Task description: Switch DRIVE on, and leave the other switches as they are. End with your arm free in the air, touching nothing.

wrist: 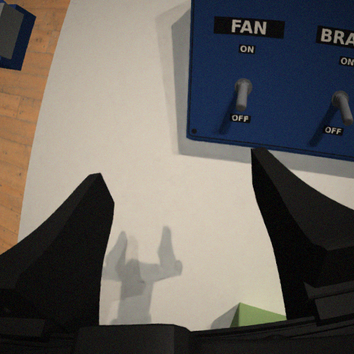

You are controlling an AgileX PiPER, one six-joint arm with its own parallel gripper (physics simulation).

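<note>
A blue switch panel point(280, 65) fills the upper right of the wrist view and runs out of the frame. The FAN switch point(242, 95) has its grey lever down toward OFF. To its right, a second switch point(343, 107), whose label is cut off after "BRA", also has its lever down toward OFF. A switch labelled DRIVE does not show in the view. My gripper point(176, 177) is open, its two black fingers wide apart with no object between them. In the picture, the right fingertip is close below the panel's lower edge, below FAN; their distance in depth is unclear.
A green block point(257, 316) shows partly at the bottom, behind the gripper's base. A blue and grey object point(14, 37) is cut off at the top left, over the wooden surface point(19, 130). The off-white surface point(110, 100) carries the gripper's shadow.
</note>
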